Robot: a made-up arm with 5 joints. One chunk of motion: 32 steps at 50 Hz.
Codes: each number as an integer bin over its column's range. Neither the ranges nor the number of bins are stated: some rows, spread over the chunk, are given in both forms.
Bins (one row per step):
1: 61 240 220 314 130
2: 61 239 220 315 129
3: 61 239 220 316 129
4: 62 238 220 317 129
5: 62 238 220 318 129
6: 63 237 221 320 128
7: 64 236 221 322 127
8: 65 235 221 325 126
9: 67 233 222 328 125
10: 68 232 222 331 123
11: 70 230 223 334 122
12: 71 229 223 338 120
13: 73 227 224 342 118
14: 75 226 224 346 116
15: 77 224 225 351 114
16: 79 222 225 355 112
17: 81 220 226 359 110
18: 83 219 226 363 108
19: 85 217 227 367 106
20: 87 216 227 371 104
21: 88 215 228 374 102
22: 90 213 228 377 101
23: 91 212 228 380 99
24: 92 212 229 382 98
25: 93 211 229 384 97
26: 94 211 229 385 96
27: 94 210 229 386 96
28: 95 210 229 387 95
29: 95 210 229 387 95
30: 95 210 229 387 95
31: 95 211 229 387 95
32: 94 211 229 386 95
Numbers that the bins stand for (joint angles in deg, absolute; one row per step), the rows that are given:
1: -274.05 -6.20 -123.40 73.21 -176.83
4: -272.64 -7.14 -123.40 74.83 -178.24
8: -268.41 -8.53 -122.94 79.17 -182.47
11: -261.37 -10.86 -122.02 84.05 -188.10
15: -251.51 -13.66 -121.09 93.26 -199.37
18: -243.05 -15.98 -120.63 99.77 -207.83
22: -233.19 -18.78 -119.71 107.36 -217.69
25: -228.96 -19.71 -119.24 111.15 -223.33
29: -226.14 -20.18 -119.24 112.78 -226.14
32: -227.55 -19.71 -119.24 112.24 -226.14
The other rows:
2: -274.05 -6.67 -123.40 73.75 -178.24
3: -274.05 -6.67 -123.40 74.29 -178.24
5: -272.64 -7.14 -123.40 75.38 -178.24
6: -271.23 -7.60 -122.94 76.46 -179.65
7: -269.82 -8.07 -122.94 77.54 -181.06
9: -265.60 -9.46 -122.48 80.80 -183.87
10: -264.19 -9.93 -122.48 82.42 -186.69
12: -259.96 -11.33 -122.02 86.22 -190.92
13: -257.14 -12.26 -121.55 88.39 -193.74
14: -254.32 -12.72 -121.55 90.55 -196.56
16: -248.69 -14.59 -121.09 95.43 -202.19
17: -245.87 -15.52 -120.63 97.60 -205.01
19: -240.23 -16.92 -120.17 101.94 -210.65
20: -237.42 -17.38 -120.17 104.11 -213.46
21: -236.01 -17.85 -119.71 105.73 -216.28
23: -231.78 -19.24 -119.71 108.99 -220.51
24: -230.37 -19.24 -119.24 110.07 -221.92
26: -227.55 -19.71 -119.24 111.70 -224.74
27: -227.55 -20.18 -119.24 112.24 -224.74
28: -226.14 -20.18 -119.24 112.78 -226.14
30: -226.14 -20.18 -119.24 112.78 -226.14
31: -226.14 -19.71 -119.24 112.78 -226.14

